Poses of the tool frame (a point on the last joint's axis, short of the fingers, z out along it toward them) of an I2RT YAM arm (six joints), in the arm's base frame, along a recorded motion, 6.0 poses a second.
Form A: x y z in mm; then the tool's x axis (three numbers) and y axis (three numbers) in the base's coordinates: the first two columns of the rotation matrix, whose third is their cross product.
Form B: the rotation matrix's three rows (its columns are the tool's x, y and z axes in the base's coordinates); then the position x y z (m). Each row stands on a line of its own. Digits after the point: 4 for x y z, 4 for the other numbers.
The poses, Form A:
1: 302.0, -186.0, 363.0, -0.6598, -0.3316, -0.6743, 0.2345, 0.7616, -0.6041
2: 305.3, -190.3, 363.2, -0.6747, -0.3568, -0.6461, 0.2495, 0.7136, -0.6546
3: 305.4, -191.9, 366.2, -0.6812, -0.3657, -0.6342, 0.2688, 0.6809, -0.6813
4: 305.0, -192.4, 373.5, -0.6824, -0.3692, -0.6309, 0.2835, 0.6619, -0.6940
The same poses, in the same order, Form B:
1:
-0.6598, 0.2345, 0.7139
-0.3316, 0.7616, -0.5567
-0.6743, -0.6041, -0.4247
0.3020, -0.1860, 0.3630

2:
-0.6747, 0.2495, 0.6946
-0.3568, 0.7136, -0.6029
-0.6461, -0.6546, -0.3924
0.3053, -0.1903, 0.3632

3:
-0.6812, 0.2688, 0.6810
-0.3657, 0.6809, -0.6346
-0.6342, -0.6813, -0.3655
0.3054, -0.1919, 0.3662

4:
-0.6824, 0.2835, 0.6738
-0.3692, 0.6619, -0.6524
-0.6309, -0.6940, -0.3470
0.3050, -0.1924, 0.3735

